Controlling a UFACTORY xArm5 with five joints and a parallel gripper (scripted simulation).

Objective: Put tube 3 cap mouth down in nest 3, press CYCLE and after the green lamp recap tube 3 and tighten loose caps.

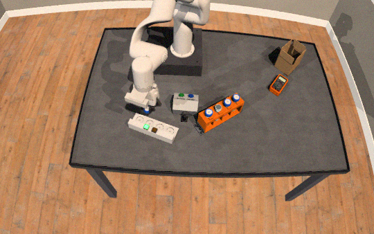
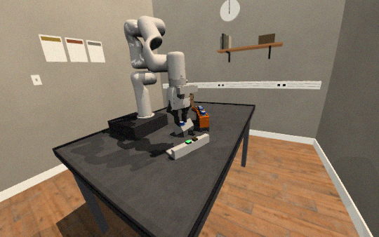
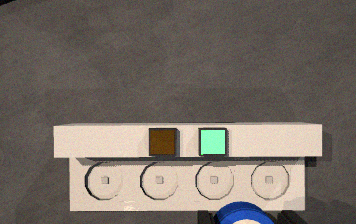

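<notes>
Right now the cap 4 is 270 mm to the left of my hand, 40 mm below it and 20 mm behind it. From my hand the other things lie so: cap 3 (20 mm below); grey key housing (160 mm to the left, 110 mm behind, 100 mm below); green key (140 mm to the left, 130 mm behind, 90 mm below).
</notes>
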